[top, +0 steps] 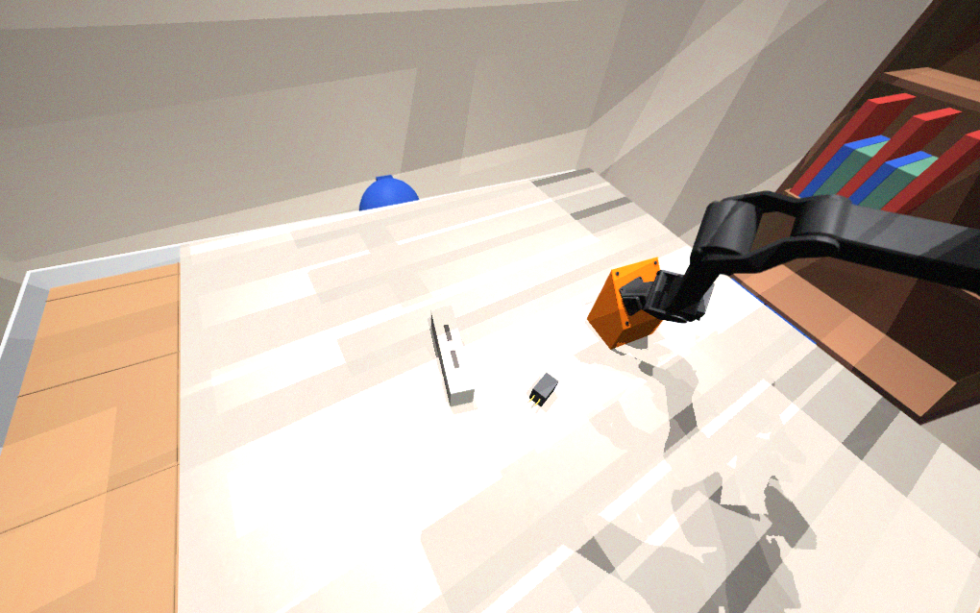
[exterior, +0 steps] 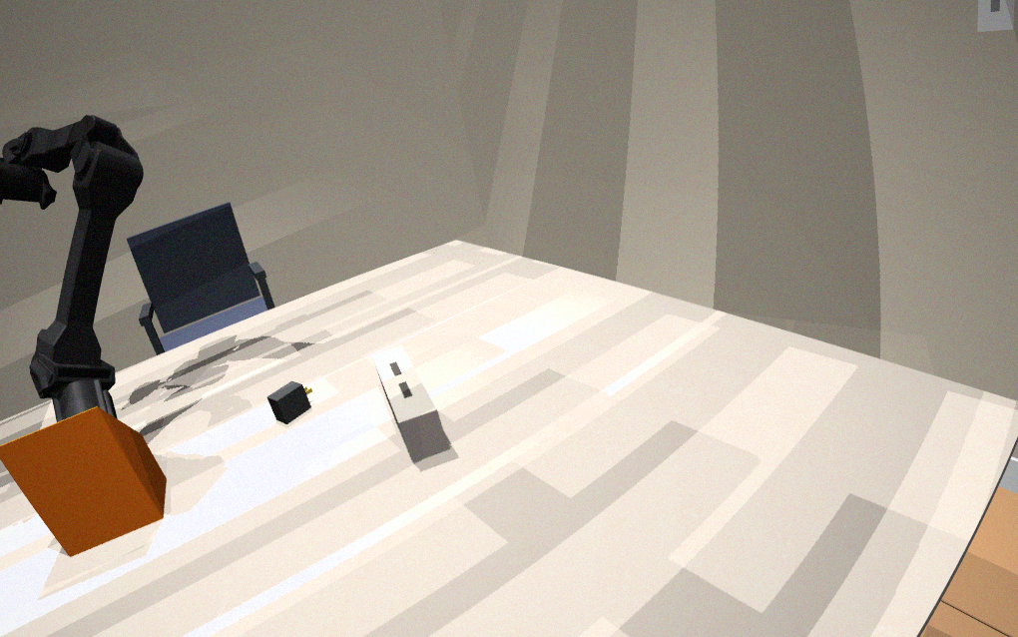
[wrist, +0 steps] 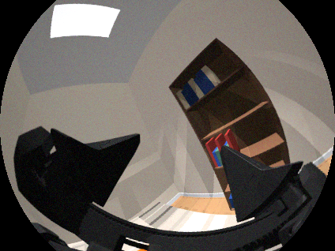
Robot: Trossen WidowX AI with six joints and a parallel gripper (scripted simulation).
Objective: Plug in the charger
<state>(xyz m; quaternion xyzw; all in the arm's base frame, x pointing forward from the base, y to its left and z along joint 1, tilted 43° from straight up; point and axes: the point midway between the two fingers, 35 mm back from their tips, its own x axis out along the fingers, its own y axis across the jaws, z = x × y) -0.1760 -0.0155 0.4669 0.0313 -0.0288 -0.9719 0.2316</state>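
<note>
Now: gripper tip 490 mm above the two-prong charger, 430 mm short of it and 240 mm to the left of it.
</note>
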